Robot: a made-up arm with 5 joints.
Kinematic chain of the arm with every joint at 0, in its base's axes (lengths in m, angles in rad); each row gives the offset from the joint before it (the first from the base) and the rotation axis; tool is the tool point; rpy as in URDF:
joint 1: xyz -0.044 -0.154 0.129 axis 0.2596 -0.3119 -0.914
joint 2: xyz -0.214 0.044 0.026 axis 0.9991 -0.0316 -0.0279
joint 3: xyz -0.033 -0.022 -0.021 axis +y
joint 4: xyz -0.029 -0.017 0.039 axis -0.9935 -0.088 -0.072
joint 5: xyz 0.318 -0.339 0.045 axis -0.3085 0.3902 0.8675
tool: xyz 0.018 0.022 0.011 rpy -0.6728 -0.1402 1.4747
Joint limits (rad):
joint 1: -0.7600..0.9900
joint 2: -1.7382..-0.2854
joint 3: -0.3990..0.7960
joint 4: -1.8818..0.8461
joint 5: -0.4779..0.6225
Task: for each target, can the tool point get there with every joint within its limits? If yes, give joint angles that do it. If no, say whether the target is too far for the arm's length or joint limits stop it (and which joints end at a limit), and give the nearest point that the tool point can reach.
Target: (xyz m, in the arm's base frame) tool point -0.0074 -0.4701 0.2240
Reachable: yes | joints -0.0482 -1.1941 0.2143 -1.0747 -0.0957
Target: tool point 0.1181 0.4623 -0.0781
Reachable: no: joint limits stop it (at a limit: joint 2, joint 4, joint 5) | nearest point -0.0341 0.2492 0.2802 | short by 0.444 m
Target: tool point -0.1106 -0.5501 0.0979
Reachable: yes | joints -0.0245 -0.6871 0.6802 -0.6755 -0.1808
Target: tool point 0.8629 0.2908 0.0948
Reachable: no: too far | nearest point 0.2044 0.1439 0.4365 | short by 0.756 m
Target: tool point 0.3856 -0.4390 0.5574
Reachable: no: joint limits stop it (at a limit: joint 1, joint 3, joint 5) | nearest point 0.1763 -0.3656 0.4325 | short by 0.255 m
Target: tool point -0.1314 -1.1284 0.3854
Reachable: no: too far | nearest point -0.0885 -0.6082 0.2615 | short by 0.536 m
